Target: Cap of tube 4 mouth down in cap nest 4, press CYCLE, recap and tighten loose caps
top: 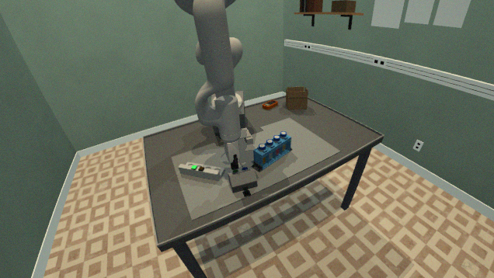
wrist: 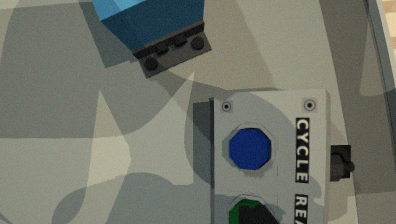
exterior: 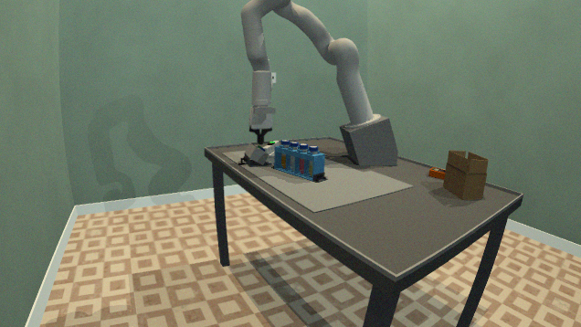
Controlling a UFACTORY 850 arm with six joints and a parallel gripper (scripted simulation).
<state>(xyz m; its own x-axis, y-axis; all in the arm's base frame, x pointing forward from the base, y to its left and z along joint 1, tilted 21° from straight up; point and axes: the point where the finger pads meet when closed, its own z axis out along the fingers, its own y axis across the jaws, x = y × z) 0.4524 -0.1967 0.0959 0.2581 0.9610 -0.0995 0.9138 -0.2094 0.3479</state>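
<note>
The green key is 30 mm below my hand. The rest, counted from my hand: blue cap marked 4 (20 mm behind, 170 mm to the left, 10 mm above); then blue key (10 mm ahead, 40 mm to the left, 30 mm below); then grey key housing (20 mm ahead, 20 mm to the left, 50 mm below).
</note>
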